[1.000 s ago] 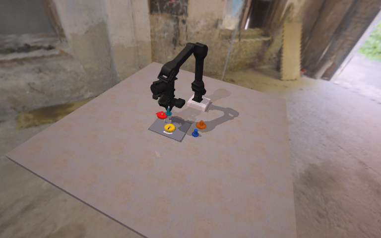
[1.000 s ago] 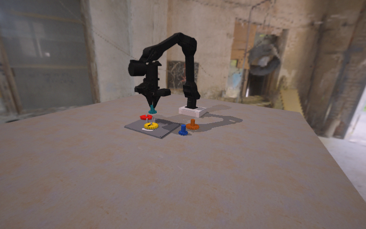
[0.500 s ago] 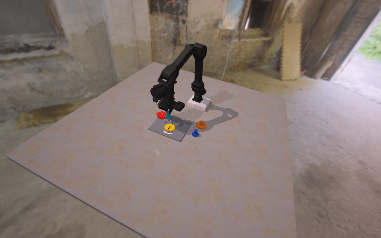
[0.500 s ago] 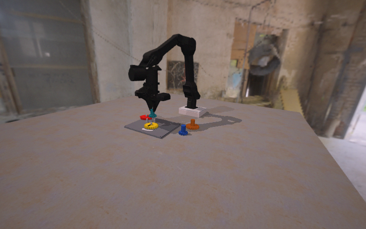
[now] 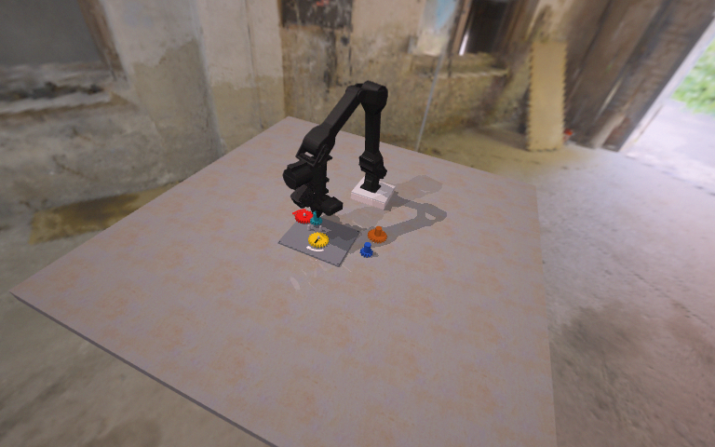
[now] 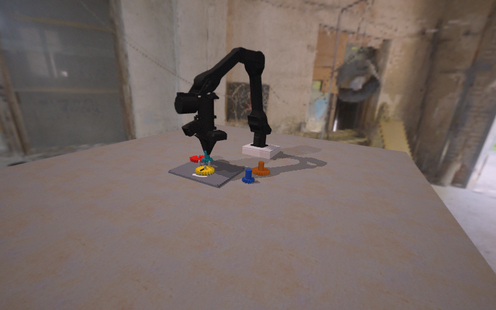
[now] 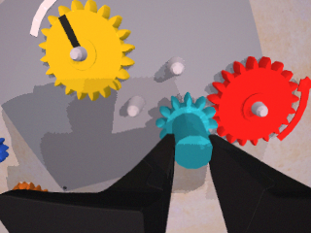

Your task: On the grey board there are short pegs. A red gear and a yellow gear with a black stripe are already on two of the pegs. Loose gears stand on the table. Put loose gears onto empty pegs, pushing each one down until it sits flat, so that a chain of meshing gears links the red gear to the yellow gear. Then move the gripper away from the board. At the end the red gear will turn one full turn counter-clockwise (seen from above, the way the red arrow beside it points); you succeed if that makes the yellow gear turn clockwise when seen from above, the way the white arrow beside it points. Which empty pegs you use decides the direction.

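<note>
Right now the red gear is 50 mm to the right of my gripper tip and 30 mm below it. Also, from my gripper tip: white arrow 100 mm ahead, 60 mm to the left, 40 mm below; then teal gear 10 mm below; then yellow gear 70 mm ahead, 50 mm to the left, 30 mm below.
</note>
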